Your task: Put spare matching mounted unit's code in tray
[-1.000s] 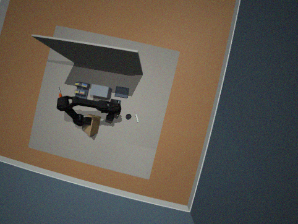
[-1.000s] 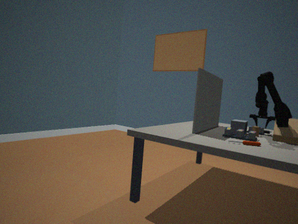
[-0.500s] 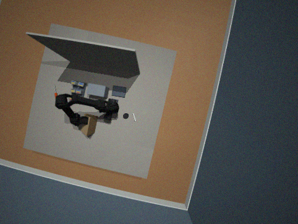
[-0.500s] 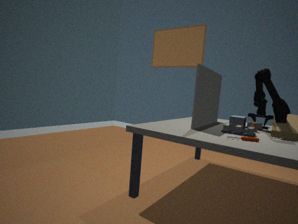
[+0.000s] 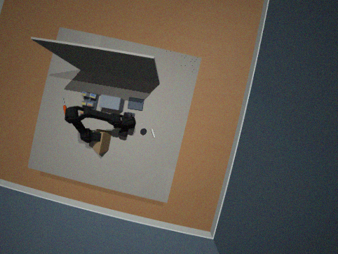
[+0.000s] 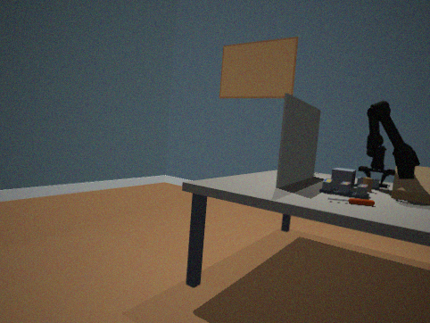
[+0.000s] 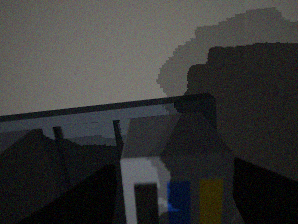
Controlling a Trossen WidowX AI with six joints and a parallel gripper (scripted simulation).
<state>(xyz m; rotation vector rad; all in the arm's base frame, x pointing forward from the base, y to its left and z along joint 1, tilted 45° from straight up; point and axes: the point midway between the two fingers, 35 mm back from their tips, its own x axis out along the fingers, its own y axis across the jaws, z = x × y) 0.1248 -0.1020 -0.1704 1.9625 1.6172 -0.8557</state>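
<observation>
My gripper tip is 18 cm short of the tray, 4 cm to the left of it and 1 cm above it. Also, from my gripper tip: grey spare 2 cm above; brown block 14 cm to the left, 4 cm ahead, 2 cm above; black disc 13 cm to the right, 5 cm behind, 1 cm below.
</observation>
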